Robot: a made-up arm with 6 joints. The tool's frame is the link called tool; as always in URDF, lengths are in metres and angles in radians.
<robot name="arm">
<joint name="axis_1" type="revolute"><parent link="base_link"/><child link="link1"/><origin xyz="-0.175 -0.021 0.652" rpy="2.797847 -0.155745 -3.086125"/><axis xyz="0 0 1"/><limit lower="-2.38" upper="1.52" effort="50" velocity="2.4"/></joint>
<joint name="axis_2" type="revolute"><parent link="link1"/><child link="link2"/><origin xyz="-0.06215 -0.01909 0.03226" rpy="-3.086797 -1.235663 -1.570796"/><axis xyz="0 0 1"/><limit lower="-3.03" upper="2.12" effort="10" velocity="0.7"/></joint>
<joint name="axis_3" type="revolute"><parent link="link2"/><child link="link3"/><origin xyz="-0.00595 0.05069 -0.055" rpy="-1.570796 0 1.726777"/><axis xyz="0 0 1"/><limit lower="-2.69" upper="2.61" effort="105" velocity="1.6"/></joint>
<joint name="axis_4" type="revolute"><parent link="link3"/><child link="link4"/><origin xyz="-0.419 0.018 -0.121" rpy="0.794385 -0.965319 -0.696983"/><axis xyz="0 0 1"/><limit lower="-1.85" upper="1.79" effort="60" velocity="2.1"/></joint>
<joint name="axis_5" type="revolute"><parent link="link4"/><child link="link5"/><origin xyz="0.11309 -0.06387 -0.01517" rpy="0.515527 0.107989 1.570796"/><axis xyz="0 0 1"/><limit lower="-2.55" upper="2.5" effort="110" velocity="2.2"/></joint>
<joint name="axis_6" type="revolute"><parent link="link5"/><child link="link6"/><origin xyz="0.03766 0.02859 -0.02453" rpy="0.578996 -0.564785 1.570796"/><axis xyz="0 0 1"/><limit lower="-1.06" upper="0.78" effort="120" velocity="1.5"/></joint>
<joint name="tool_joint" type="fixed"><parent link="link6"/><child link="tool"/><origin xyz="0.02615 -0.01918 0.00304" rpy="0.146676 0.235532 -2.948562"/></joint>
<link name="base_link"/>
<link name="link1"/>
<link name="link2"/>
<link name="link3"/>
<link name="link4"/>
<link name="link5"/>
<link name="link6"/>
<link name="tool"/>
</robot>
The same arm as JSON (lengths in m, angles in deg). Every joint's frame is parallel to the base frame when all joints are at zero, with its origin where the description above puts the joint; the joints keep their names.
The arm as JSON. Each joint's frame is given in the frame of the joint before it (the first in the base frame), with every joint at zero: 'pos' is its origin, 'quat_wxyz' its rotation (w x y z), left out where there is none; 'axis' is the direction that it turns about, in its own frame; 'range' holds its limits. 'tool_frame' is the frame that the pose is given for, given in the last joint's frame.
{"length_unit": "m", "angle_unit": "deg", "joints": [{"joint": "axis_1", "pos": [-0.175, -0.021, 0.652], "axis": [-0.164501, 0.328401, -0.930103], "range": [-136.36, 87.09]}, {"joint": "axis_2", "pos": [0.056, -0.004, -0.046], "axis": [0.0, -1.0, 0.0], "range": [-173.61, 121.47]}, {"joint": "axis_3", "pos": [0.051, 0.055, -0.002], "axis": [0.0, 0.0, 1.0], "range": [-154.13, 149.54]}, {"joint": "axis_4", "pos": [-0.419, 0.018, -0.121], "axis": [-0.899744, -0.177209, 0.39882], "range": [-106.0, 102.56]}, {"joint": "axis_5", "pos": [0.063, -0.097, 0.061], "axis": [-0.563097, -0.247699, 0.788395], "range": [-146.1, 143.24]}, {"joint": "axis_6", "pos": [-0.006, 0.049, -0.02], "axis": [0.022601, 0.207208, 0.978036], "range": [-60.73, 44.69]}], "tool_frame": {"pos": [-0.024, 0.022, -0.001], "quat_wxyz": [0.99001, -0.035624, 0.134611, 0.02215]}}
